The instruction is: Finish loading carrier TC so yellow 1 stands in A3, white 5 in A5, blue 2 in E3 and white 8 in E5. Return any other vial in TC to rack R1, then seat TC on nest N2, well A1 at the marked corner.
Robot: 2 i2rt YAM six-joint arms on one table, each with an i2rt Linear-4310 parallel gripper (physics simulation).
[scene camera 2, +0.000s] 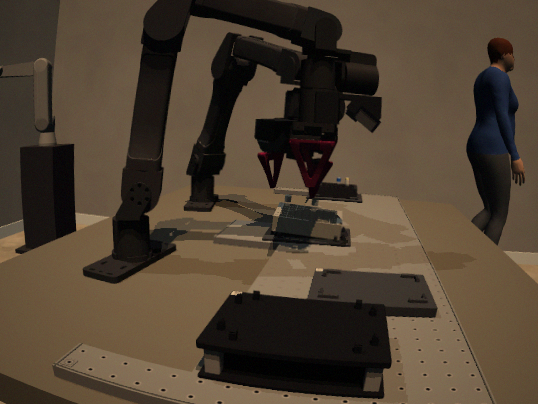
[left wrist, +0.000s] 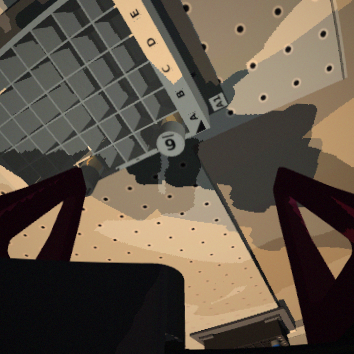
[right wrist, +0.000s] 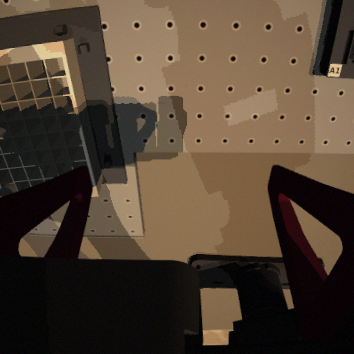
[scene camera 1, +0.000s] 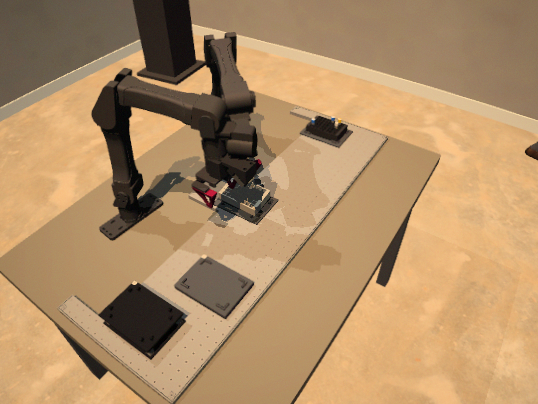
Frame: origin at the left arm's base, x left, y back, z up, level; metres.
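Where they show: left gripper, between the fingertips: [scene camera 2: 291, 192] [left wrist: 179, 177]; right gripper, between the fingertips: [scene camera 2: 313, 183] [right wrist: 179, 175] [scene camera 1: 221, 197]; left arm's base, origin of its link: [scene camera 2: 202, 203]; right arm's base, origin of its link: [scene camera 2: 132, 261] [right wrist: 254, 270] [scene camera 1: 132, 216].
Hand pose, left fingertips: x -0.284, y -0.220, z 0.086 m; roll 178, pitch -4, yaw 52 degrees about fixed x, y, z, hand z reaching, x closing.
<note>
Each offset is from my left fingertips to the centre of the thing. "spot": to the spot under its first point.
Carrier TC @[dx -0.053, dy -0.031, dz -0.044 m] [scene camera 1: 245, 199] stands on a dark plate in the middle of the perforated board. In the left wrist view its row letters and A1 label @[spot: dx +0.012, dy +0.031, dz -0.068 m] [left wrist: 218, 102] show. A white-capped vial marked 6 or 9 @[dx -0.013, dy +0.009, dz -0.027 m] [left wrist: 171, 143] stands in row A near that corner. A second vial @[dx -0.022, dy -0.044, dz -0.030 m] [left wrist: 92, 168] further along row A is partly hidden by a finger. My left gripper [left wrist: 179, 177] [scene camera 1: 256, 167] is open and empty above the carrier's row A edge. My right gripper [right wrist: 179, 175] [scene camera 1: 204, 193] is open and empty beside the carrier's other side. Rack R1 @[dx +0.397, dy -0.158, dz -0.052 m] [scene camera 1: 327, 127] with a few vials stands at the far end.
A flat grey nest @[dx -0.365, dy -0.088, dz -0.063 m] [scene camera 1: 214, 284] and a raised black nest @[dx -0.522, dy +0.020, dz -0.048 m] [scene camera 1: 142, 317] lie at the near end of the board. A person [scene camera 2: 495, 139] stands beside the table at the right. A dark pedestal [scene camera 1: 165, 38] stands behind the arms.
</note>
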